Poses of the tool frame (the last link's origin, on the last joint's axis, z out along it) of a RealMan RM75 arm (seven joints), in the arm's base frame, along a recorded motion.
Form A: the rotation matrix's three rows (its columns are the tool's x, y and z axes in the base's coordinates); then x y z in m. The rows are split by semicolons.
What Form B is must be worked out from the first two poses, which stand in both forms.
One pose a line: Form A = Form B
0.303, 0.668, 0.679; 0.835, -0.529, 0.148; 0.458, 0.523, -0.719; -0.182, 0.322, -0.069 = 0.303, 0.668, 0.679; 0.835, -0.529, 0.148; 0.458, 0.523, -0.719; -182, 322, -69
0.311, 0.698, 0.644; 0.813, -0.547, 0.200; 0.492, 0.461, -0.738; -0.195, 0.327, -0.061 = 0.311, 0.698, 0.644; 0.813, -0.547, 0.200; 0.492, 0.461, -0.738; -195, 327, -61
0.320, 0.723, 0.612; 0.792, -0.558, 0.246; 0.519, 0.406, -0.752; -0.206, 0.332, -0.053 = 0.320, 0.723, 0.612; 0.792, -0.558, 0.246; 0.519, 0.406, -0.752; -206, 332, -53
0.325, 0.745, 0.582; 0.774, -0.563, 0.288; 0.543, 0.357, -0.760; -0.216, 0.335, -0.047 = 0.325, 0.745, 0.582; 0.774, -0.563, 0.288; 0.543, 0.357, -0.760; -216, 335, -47
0.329, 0.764, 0.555; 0.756, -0.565, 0.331; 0.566, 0.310, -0.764; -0.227, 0.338, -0.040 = 0.329, 0.764, 0.555; 0.756, -0.565, 0.331; 0.566, 0.310, -0.764; -227, 338, -40
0.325, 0.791, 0.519; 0.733, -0.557, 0.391; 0.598, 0.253, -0.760; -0.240, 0.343, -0.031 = 0.325, 0.791, 0.519; 0.733, -0.557, 0.391; 0.598, 0.253, -0.760; -240, 343, -31
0.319, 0.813, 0.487; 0.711, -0.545, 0.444; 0.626, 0.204, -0.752; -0.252, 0.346, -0.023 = 0.319, 0.813, 0.487; 0.711, -0.545, 0.444; 0.626, 0.204, -0.752; -252, 346, -23
